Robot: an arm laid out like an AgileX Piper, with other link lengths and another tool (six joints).
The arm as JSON. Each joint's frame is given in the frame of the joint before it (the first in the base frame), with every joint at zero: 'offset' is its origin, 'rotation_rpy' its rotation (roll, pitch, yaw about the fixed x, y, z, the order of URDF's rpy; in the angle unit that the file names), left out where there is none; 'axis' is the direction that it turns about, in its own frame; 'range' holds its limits. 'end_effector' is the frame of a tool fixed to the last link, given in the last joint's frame.
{
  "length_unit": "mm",
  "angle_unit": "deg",
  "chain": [
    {
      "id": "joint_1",
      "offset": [
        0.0,
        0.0,
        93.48
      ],
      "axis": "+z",
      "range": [
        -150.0,
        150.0
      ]
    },
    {
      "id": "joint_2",
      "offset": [
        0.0,
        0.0,
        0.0
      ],
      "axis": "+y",
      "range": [
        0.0,
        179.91
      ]
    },
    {
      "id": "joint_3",
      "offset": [
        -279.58,
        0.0,
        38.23
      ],
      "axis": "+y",
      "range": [
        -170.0,
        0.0
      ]
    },
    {
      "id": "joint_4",
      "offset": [
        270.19,
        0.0,
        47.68
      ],
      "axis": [
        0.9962,
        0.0,
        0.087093
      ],
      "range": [
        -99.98,
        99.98
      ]
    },
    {
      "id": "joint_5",
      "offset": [
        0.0,
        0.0,
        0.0
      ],
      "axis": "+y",
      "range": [
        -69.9,
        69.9
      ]
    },
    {
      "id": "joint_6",
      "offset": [
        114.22,
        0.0,
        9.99
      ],
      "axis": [
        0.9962,
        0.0,
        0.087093
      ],
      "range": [
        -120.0,
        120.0
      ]
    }
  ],
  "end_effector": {
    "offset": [
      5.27,
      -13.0,
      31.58
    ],
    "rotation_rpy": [
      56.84,
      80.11,
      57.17
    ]
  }
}
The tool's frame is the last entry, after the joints.
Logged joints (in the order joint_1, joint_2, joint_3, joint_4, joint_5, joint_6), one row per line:
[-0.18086, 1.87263, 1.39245, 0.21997, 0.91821, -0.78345]
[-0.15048, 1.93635, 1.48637, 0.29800, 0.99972, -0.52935]
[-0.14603, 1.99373, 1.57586, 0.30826, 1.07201, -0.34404]
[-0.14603, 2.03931, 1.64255, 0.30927, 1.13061, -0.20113]
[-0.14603, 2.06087, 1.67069, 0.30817, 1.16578, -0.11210]
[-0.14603, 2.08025, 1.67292, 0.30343, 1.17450, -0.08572]
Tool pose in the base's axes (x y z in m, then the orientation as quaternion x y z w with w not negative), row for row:
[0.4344, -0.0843, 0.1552, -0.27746, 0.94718, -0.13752, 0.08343]
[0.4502, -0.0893, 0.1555, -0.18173, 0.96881, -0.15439, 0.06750]
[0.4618, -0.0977, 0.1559, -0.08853, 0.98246, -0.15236, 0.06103]
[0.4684, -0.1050, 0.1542, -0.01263, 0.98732, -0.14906, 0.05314]
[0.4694, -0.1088, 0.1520, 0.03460, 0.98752, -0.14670, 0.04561]
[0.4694, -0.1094, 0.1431, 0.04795, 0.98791, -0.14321, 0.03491]
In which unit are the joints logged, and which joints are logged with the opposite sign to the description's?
The joints are logged in radians. Opposite sign: joint_3, joint_4.
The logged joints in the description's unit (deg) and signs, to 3 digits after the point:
[-10.363, 107.294, -79.782, -12.603, 52.610, -44.888]
[-8.622, 110.945, -85.163, -17.074, 57.280, -30.330]
[-8.367, 114.232, -90.290, -17.662, 61.422, -19.712]
[-8.367, 116.844, -94.111, -17.720, 64.779, -11.524]
[-8.367, 118.079, -95.723, -17.657, 66.794, -6.423]
[-8.367, 119.190, -95.851, -17.385, 67.294, -4.911]

